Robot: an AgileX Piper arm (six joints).
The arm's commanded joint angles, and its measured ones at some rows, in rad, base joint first. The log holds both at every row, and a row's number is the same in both.
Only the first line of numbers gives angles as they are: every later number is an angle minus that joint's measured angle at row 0.
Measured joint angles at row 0: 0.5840, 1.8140, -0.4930, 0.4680, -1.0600, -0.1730
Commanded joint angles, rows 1 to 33: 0.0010, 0.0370, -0.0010, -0.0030, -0.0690, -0.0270; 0.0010, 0.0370, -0.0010, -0.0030, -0.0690, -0.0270; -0.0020, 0.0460, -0.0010, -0.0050, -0.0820, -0.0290; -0.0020, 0.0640, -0.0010, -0.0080, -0.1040, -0.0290; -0.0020, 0.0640, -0.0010, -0.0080, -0.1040, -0.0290; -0.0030, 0.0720, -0.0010, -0.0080, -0.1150, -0.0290; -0.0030, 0.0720, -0.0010, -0.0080, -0.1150, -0.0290; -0.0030, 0.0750, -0.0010, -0.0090, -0.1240, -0.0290; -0.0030, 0.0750, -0.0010, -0.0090, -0.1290, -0.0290; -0.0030, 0.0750, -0.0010, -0.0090, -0.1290, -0.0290; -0.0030, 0.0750, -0.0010, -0.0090, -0.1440, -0.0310; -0.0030, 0.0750, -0.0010, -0.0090, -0.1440, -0.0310; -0.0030, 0.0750, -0.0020, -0.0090, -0.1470, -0.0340; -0.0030, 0.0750, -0.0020, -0.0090, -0.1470, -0.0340; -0.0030, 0.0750, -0.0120, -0.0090, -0.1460, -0.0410; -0.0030, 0.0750, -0.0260, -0.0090, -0.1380, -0.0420; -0.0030, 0.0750, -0.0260, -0.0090, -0.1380, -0.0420; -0.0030, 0.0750, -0.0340, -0.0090, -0.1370, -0.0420; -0.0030, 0.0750, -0.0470, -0.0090, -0.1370, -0.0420; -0.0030, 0.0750, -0.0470, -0.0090, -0.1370, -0.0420; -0.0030, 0.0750, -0.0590, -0.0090, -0.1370, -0.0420; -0.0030, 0.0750, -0.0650, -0.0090, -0.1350, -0.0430; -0.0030, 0.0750, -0.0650, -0.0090, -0.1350, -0.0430; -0.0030, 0.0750, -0.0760, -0.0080, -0.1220, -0.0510; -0.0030, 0.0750, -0.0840, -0.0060, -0.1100, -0.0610; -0.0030, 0.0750, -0.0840, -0.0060, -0.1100, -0.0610; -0.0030, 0.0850, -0.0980, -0.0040, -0.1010, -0.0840; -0.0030, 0.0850, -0.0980, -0.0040, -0.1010, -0.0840; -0.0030, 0.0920, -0.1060, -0.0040, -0.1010, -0.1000; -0.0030, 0.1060, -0.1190, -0.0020, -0.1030, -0.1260; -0.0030, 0.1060, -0.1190, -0.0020, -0.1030, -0.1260; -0.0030, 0.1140, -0.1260, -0.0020, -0.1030, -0.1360; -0.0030, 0.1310, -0.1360, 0.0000, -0.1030, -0.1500
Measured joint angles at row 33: 0.0010, 0.1130, -0.1170, 0.0020, -0.1040, -0.1140
